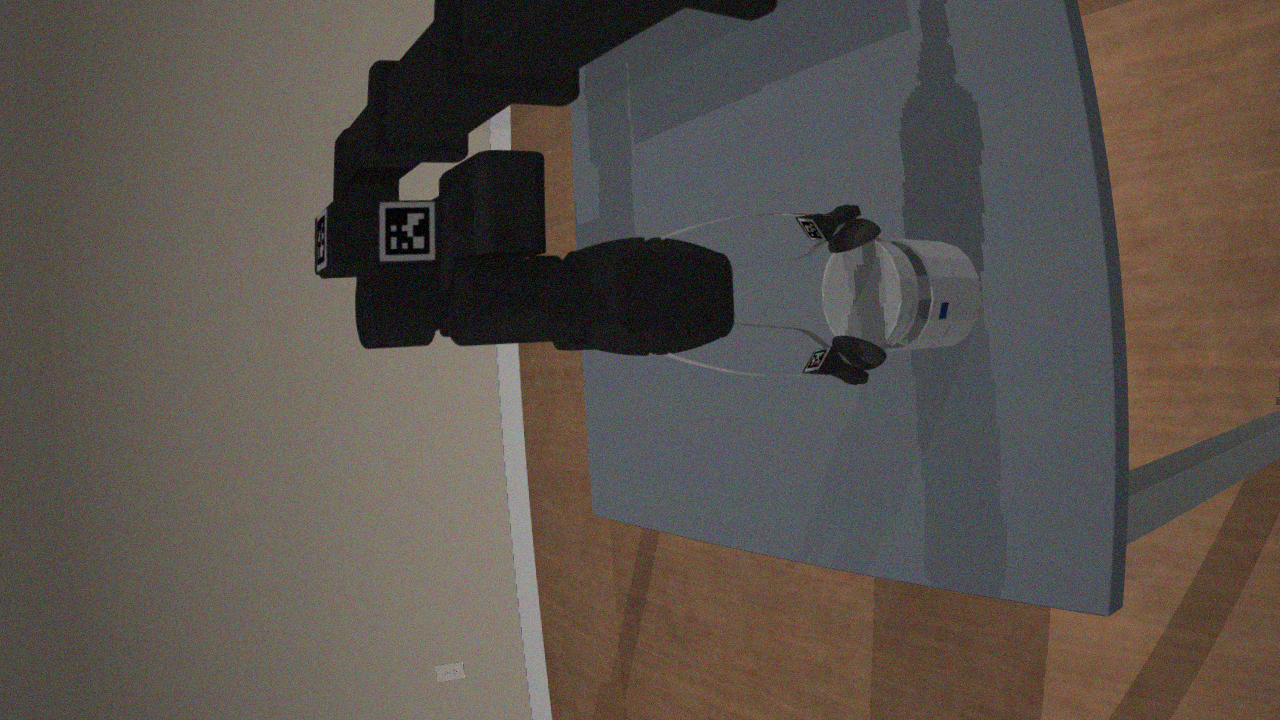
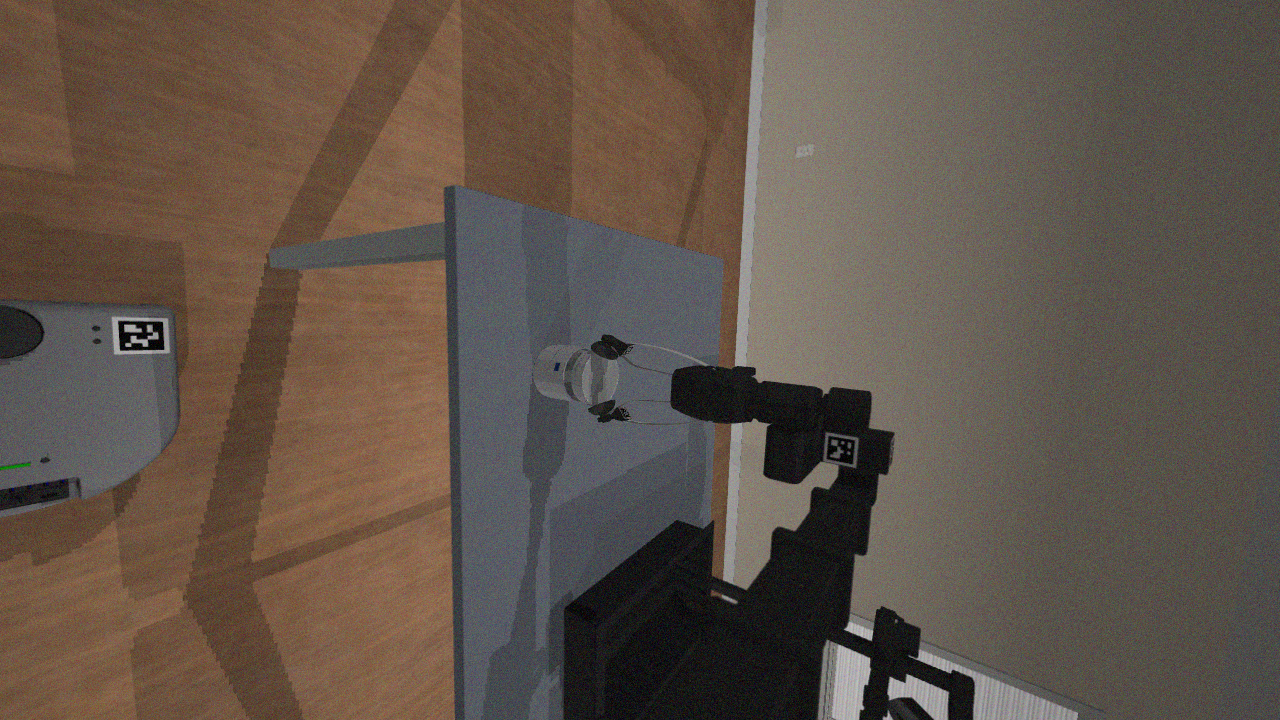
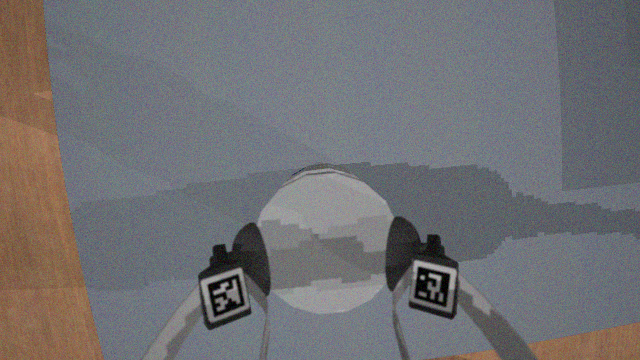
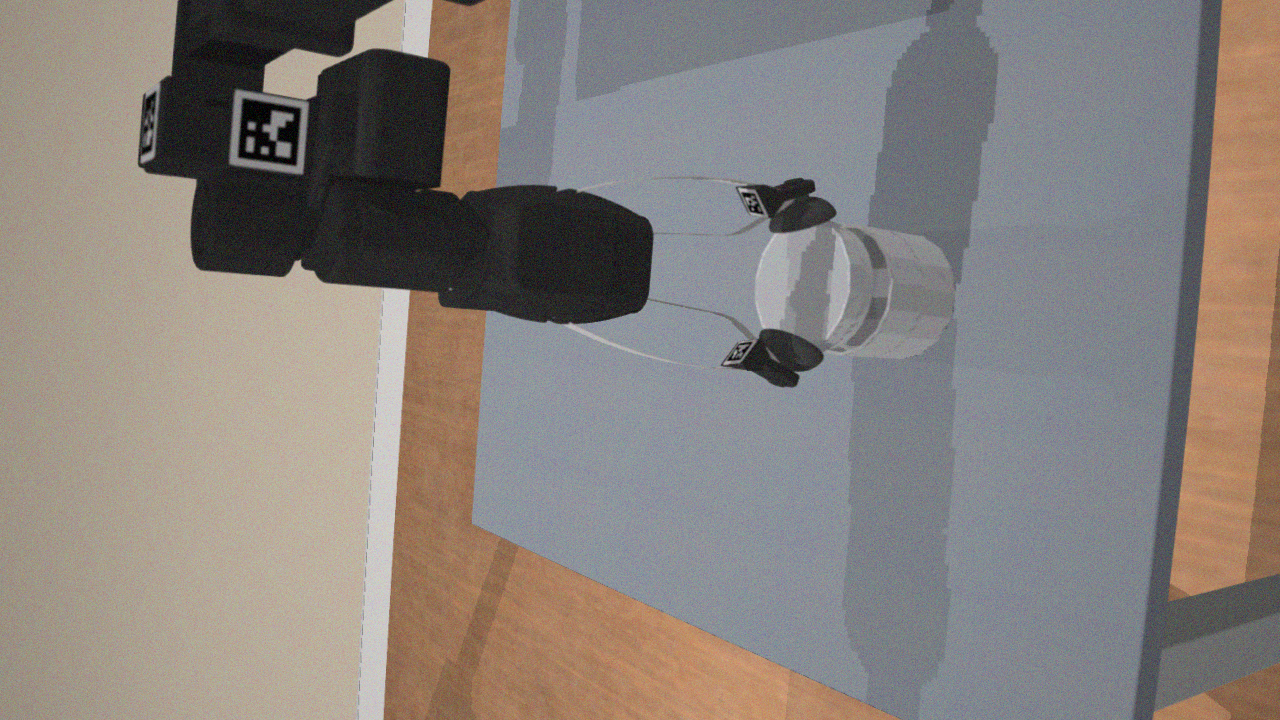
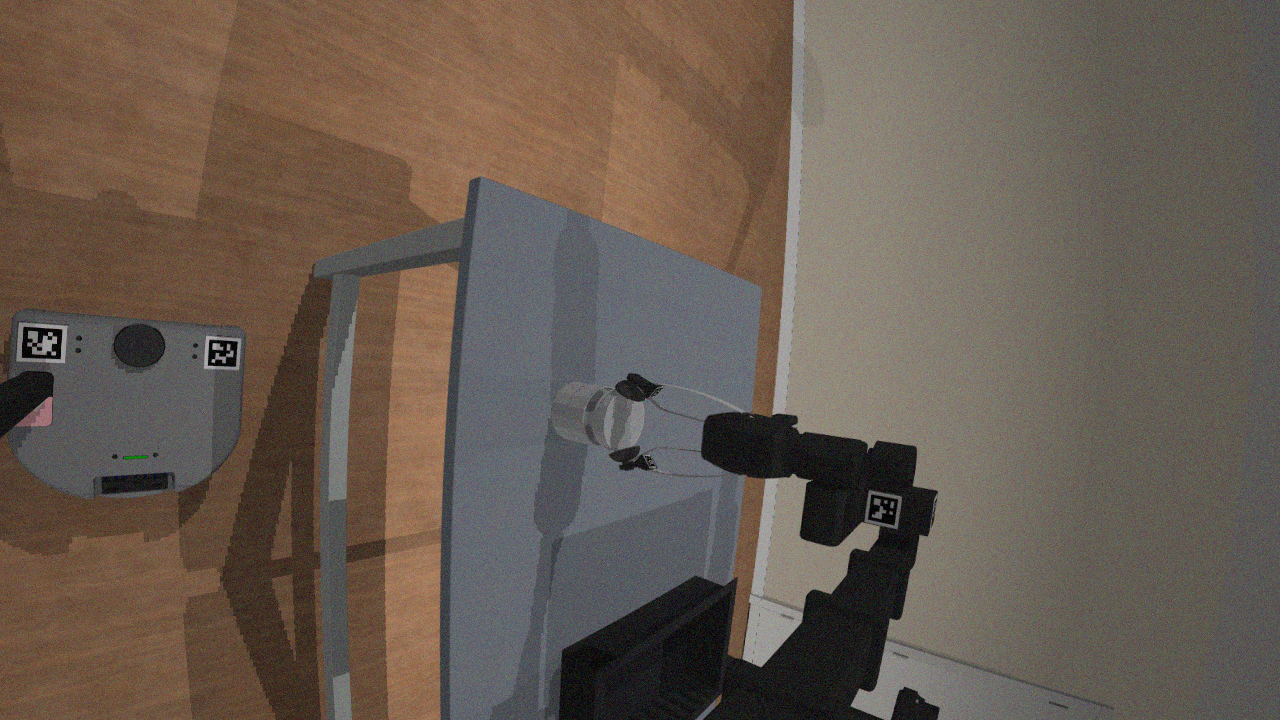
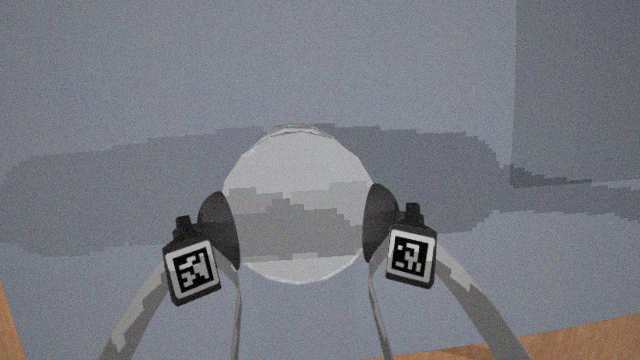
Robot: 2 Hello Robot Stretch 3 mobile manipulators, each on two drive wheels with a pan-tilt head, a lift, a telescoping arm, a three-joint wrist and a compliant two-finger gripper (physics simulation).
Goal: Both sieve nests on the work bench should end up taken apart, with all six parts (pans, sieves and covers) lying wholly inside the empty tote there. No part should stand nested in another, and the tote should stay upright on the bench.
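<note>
My r1 gripper is shut on the pale round cover of one nest and holds it level, slightly raised. The whitish lower body, with a blue mark, stands upright below. My r2 gripper is shut on the other cover, also slightly raised over its upright body. The split between sieve and pan is unclear. The dark tote stands upright, partly hidden.
The blue-grey bench has its edge near each nest. A grey wheeled base stands on the floor off the bench. A beige wall lies past the bench.
</note>
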